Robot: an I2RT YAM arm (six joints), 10 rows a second.
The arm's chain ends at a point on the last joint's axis. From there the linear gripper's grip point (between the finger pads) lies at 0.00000 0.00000 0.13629 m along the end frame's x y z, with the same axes.
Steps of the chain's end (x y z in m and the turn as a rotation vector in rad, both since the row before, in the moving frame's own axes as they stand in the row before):
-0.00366, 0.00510, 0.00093, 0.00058, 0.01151, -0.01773
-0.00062, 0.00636, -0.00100, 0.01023, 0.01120, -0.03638
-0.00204, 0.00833, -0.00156, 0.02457, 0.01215, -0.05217
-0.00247, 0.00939, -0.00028, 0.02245, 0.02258, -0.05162
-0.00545, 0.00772, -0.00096, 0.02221, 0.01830, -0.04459
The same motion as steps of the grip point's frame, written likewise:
-0.00209, 0.00501, 0.00092, 0.00058, 0.01151, -0.01773
0.00088, 0.00494, -0.00102, 0.01023, 0.01120, -0.03638
-0.00047, 0.00494, -0.00161, 0.02457, 0.01215, -0.05217
0.00053, 0.00625, -0.00035, 0.02245, 0.02258, -0.05162
-0.00302, 0.00464, -0.00102, 0.02221, 0.01830, -0.04459

